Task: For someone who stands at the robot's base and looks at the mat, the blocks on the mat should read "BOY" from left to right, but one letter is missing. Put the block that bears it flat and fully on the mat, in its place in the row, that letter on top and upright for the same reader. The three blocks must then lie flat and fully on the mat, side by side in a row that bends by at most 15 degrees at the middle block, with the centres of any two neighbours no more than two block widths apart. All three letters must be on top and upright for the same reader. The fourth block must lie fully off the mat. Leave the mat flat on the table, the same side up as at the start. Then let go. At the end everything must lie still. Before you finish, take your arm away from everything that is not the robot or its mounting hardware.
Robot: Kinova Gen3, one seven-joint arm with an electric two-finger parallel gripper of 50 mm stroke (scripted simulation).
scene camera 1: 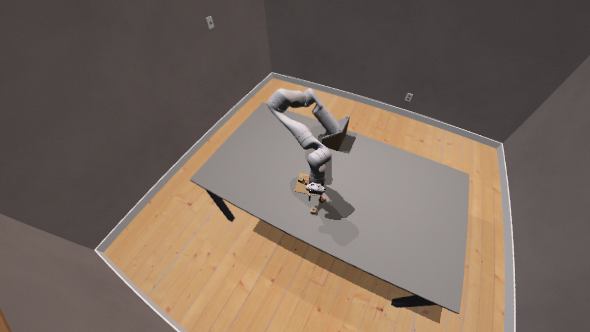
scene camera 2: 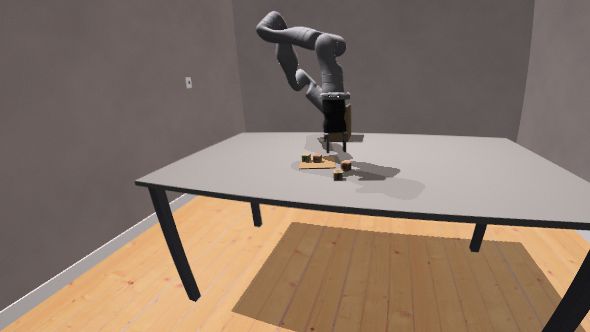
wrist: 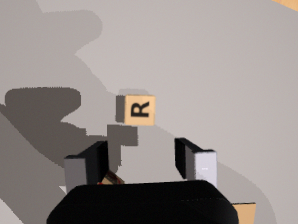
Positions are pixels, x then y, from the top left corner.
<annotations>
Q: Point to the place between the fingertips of my gripper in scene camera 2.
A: At 336, 151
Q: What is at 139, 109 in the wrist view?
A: An R block.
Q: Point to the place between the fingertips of my gripper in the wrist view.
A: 141, 153
</annotations>
